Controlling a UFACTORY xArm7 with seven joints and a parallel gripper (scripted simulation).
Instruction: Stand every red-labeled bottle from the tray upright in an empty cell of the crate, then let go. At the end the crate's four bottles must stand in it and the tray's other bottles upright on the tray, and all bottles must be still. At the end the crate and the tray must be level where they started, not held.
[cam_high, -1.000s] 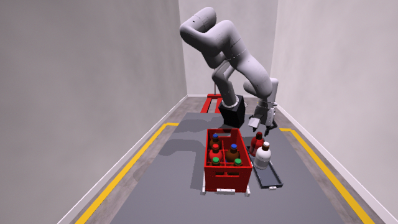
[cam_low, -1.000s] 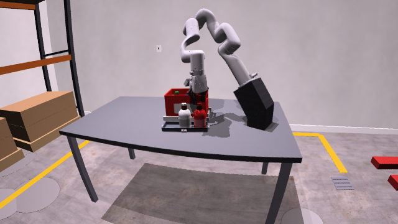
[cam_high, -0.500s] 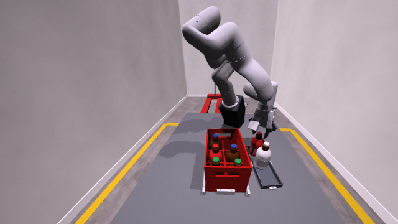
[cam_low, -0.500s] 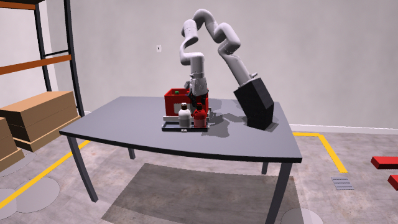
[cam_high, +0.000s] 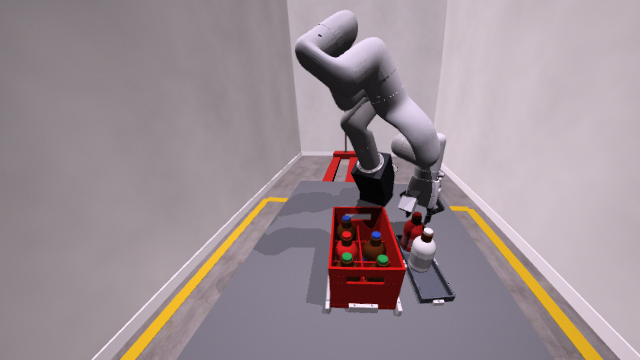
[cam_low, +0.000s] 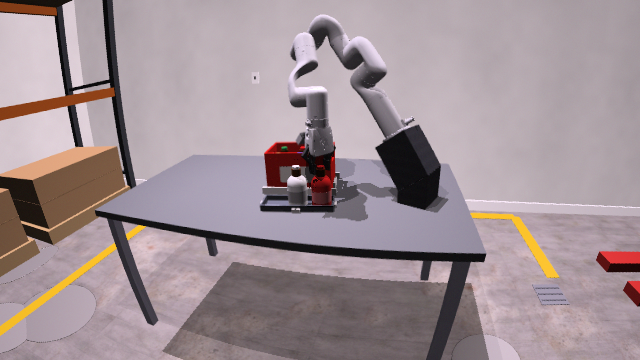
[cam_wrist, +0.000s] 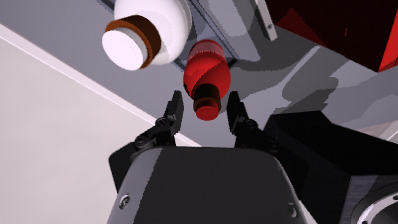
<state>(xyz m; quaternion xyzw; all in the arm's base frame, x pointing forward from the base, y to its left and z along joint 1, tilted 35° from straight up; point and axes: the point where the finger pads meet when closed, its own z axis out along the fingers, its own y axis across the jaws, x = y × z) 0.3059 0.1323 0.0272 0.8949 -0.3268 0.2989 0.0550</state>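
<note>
Right now the white bottle is 90 mm ahead of my hand and 70 mm below it. From my hand the other things lie so: red crate: 220 mm to the right, 100 mm ahead, 70 mm below; then dark tray: 140 mm below, 90 mm ahead.
</note>
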